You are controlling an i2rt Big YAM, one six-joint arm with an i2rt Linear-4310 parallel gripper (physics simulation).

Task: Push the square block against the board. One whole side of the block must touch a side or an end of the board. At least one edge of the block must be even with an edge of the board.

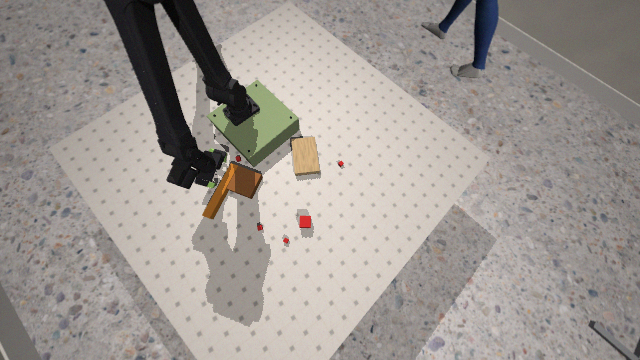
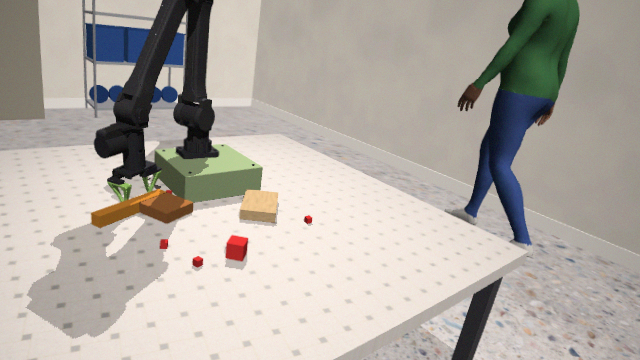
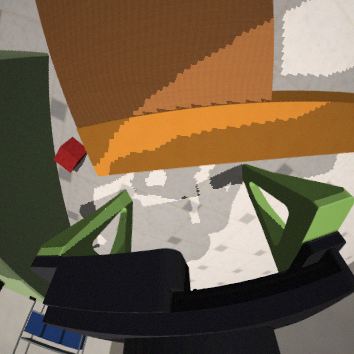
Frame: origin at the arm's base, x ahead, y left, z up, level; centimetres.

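Seen in the pictures: gripper, fingertip midpoint: (image 1: 220, 173) (image 3: 183, 183); arm's base, link origin: (image 1: 242, 110) (image 2: 197, 153).
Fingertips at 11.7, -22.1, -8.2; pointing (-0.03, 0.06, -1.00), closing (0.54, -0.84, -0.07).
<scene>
Offsets run from my fingertips to a thing's middle, as dx, dy, dz.
The brown square block @(+10.1, +5.2, +1.1) (image 1: 245, 181) (image 2: 166, 206) (image 3: 165, 50) lies flat, one whole side against the long side of the orange board (image 1: 217, 197) (image 2: 115, 210) (image 3: 210, 137). They meet near the board's end by the green base; there the block's edge looks about even with the board's end, with any small offset hard to tell. The rest of the board extends past the block. My gripper (image 1: 220, 172) (image 2: 138, 194) (image 3: 183, 183) is open and empty, low on the board's other long side, away from the block. Both fingertips point down near that side; contact is not clear.
The green robot base (image 1: 270, 110) (image 2: 225, 185) (image 3: 25, 150) stands close by. A small red cube @(-0.1, +9.0, +0.4) (image 1: 238, 158) (image 3: 71, 154) lies between it and the board's end. A light wooden block @(+17.0, +30.2, +1.1) (image 1: 305, 155) (image 2: 260, 204), a larger red cube @(+37.4, +12.6, +1.6) (image 1: 305, 221) (image 2: 236, 248) and other small red cubes lie farther off.
</scene>
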